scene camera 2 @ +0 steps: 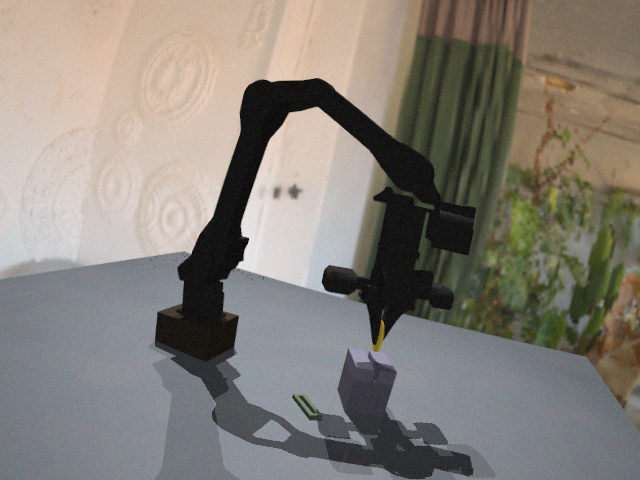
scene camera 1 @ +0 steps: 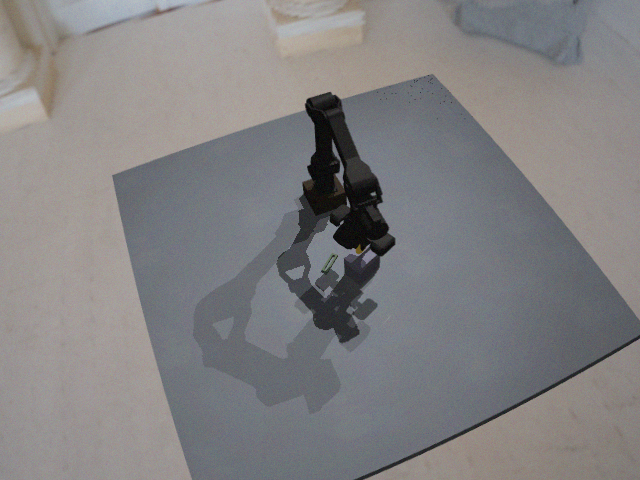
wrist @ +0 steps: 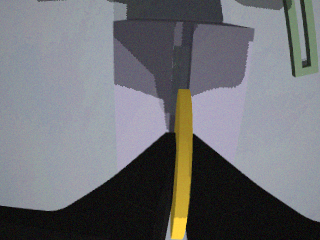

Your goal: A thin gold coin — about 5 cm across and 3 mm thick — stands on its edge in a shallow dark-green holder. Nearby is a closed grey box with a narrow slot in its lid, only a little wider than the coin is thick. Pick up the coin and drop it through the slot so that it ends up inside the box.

Labels:
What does my gripper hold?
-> A gold coin.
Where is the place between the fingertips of my gripper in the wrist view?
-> At 178, 144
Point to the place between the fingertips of my gripper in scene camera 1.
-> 362, 249

